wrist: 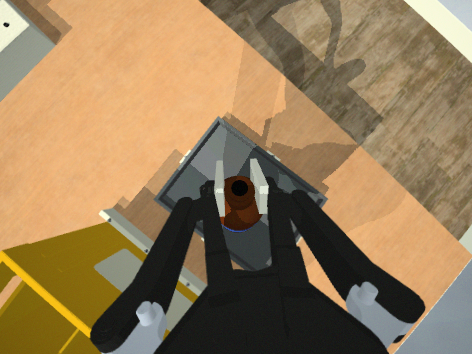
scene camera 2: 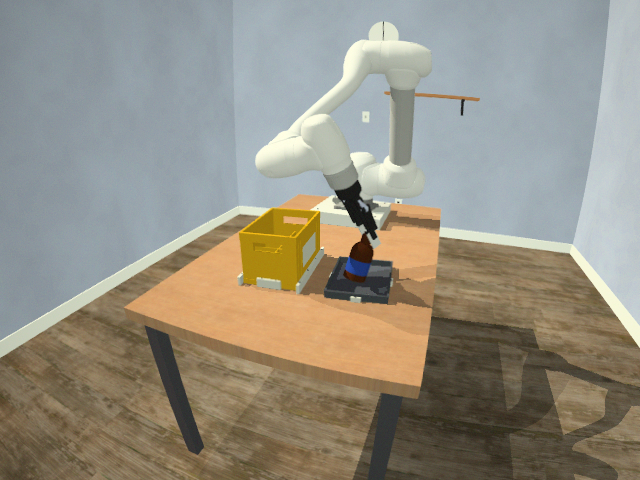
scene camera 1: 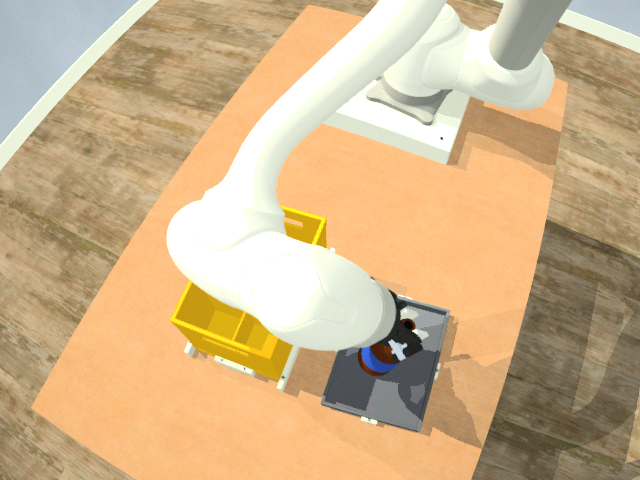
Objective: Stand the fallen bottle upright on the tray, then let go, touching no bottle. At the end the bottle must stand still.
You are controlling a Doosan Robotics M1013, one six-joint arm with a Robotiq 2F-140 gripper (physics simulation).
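Frame: origin at the arm's base, x back, y right, z up, level; metres.
Seen in the pictures: gripper, fingertip midpoint: (wrist: pixel 237 170) (scene camera 2: pixel 373 243) (scene camera 1: pixel 415 328); arm's base at its link origin: (scene camera 1: pixel 410 92).
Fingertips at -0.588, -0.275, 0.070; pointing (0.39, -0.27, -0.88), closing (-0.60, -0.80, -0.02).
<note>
Offsets run from my fingertips to a thing's top centre, as dx, dy, dz.
The brown bottle with a blue label @[-0.035, +0.026, +0.046] (scene camera 1: pixel 377 360) (scene camera 2: pixel 357 267) (wrist: pixel 243 219) is over the dark grey tray @[-0.040, +0.021, -0.096] (scene camera 1: pixel 356 396) (scene camera 2: pixel 337 294) (wrist: pixel 200 150), base down and mouth up. In the scene camera 2 view it leans a little to the right. Its base is at the tray floor or close above it; I cannot tell whether it touches. My gripper (scene camera 1: pixel 410 327) (scene camera 2: pixel 369 237) (wrist: pixel 237 170) comes in at a slant from above and is shut on the bottle's neck, with a light pad on each side. The arm hides part of the bottle in the scene camera 1 view.
A yellow crate @[-0.066, +0.294, +0.054] (scene camera 1: pixel 230 338) (scene camera 2: pixel 268 260) (wrist: pixel 55 265) with inner dividers stands beside the tray, left of it in both scene views, with light brackets at its base. The arm passes above the crate. The robot's white base plate (scene camera 1: pixel 387 135) (scene camera 2: pixel 348 216) is at the table's far end.
</note>
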